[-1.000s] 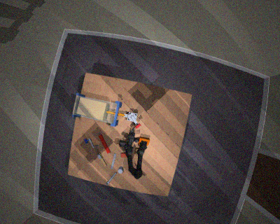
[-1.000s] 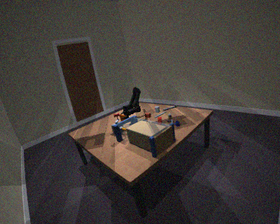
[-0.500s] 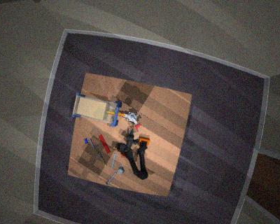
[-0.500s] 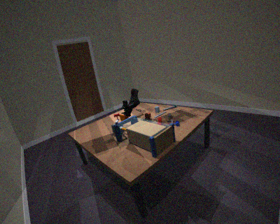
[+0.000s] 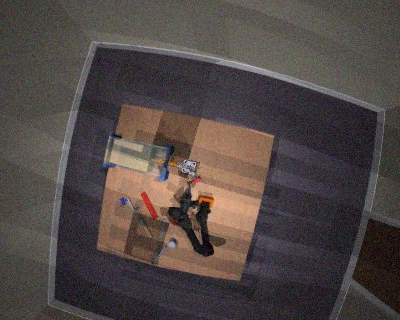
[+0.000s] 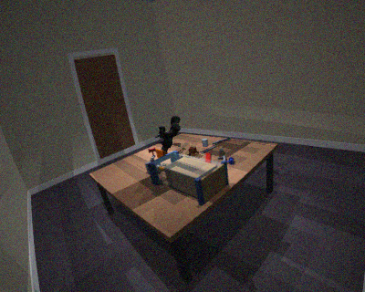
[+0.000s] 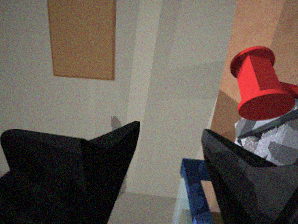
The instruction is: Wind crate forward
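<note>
Now: the red knob 90 mm below my gripper tip, 40 mm to the right of it and 40 mm behind it. The rest, counted from my gripper tip: blue frame 200 mm ahead, 130 mm below, 100 mm to the right; grey hand winch 200 mm below, 120 mm to the right, 30 mm ahead; red-knobbed winch handle 120 mm below, 60 mm to the right, 10 mm behind.
</note>
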